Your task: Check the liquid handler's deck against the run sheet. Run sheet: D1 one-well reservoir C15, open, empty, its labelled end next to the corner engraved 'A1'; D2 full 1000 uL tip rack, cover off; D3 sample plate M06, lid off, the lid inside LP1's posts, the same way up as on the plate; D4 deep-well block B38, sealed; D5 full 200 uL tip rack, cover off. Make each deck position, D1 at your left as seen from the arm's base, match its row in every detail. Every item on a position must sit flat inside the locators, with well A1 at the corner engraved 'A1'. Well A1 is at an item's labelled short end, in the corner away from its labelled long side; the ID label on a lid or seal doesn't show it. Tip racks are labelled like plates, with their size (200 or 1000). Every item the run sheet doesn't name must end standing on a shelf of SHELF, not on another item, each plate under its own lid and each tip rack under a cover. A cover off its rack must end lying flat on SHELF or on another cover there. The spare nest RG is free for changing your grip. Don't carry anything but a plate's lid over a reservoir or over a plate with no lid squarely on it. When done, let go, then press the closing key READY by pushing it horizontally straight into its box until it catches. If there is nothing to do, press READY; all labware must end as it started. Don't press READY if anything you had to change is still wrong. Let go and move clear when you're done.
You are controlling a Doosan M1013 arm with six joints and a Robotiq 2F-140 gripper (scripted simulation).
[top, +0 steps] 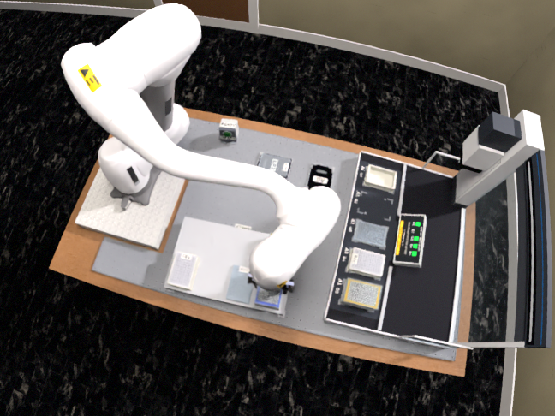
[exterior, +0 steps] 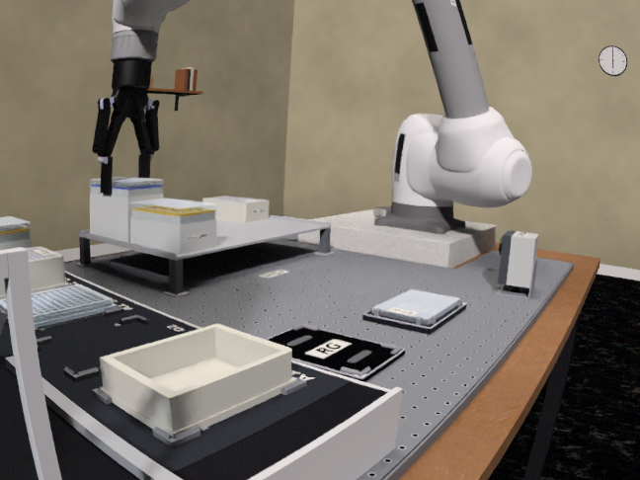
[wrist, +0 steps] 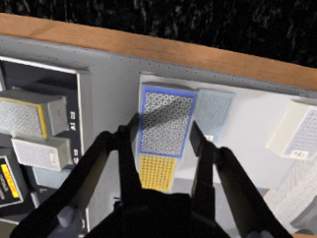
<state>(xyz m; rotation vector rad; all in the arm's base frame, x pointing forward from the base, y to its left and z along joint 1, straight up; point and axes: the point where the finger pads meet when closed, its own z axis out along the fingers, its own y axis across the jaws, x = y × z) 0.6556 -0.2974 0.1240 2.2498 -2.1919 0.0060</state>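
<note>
Right now my hand is 4 cm above the blue-rimmed tip rack, 1 cm to the right of it and 1 cm past it. The rest, counted from my hand: shelf: 16 cm behind, 11 cm below, 6 cm to the left; RG nest: 51 cm to the left, 16 cm below, 10 cm ahead; clear plate: 33 cm ahead, 30 cm to the left, 11 cm below.
</note>
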